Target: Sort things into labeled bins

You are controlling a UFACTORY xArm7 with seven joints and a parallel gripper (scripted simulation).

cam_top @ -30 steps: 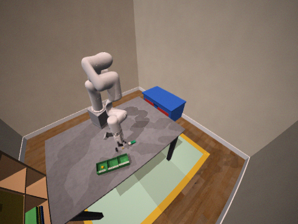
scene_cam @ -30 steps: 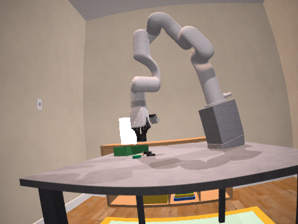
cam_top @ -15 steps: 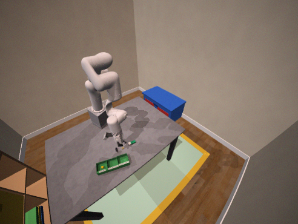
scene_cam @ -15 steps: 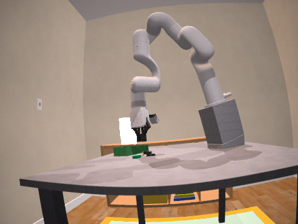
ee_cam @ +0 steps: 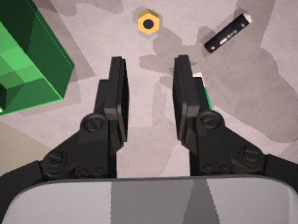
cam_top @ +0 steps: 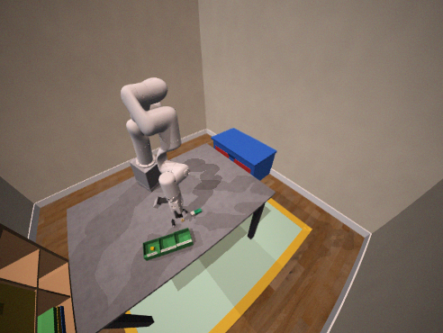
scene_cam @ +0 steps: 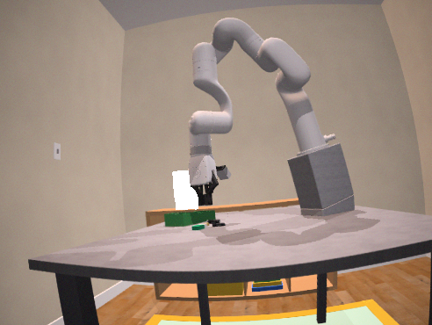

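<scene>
Right now my hand is 9 cm above the yellow nut. Also, from my hand: black cylinder (1 cm behind, 6 cm to the right, 8 cm below); then eraser-like block (1 cm behind, 9 cm to the left, 8 cm below); then small black object (6 cm behind, 4 cm to the left, 9 cm below).
</scene>
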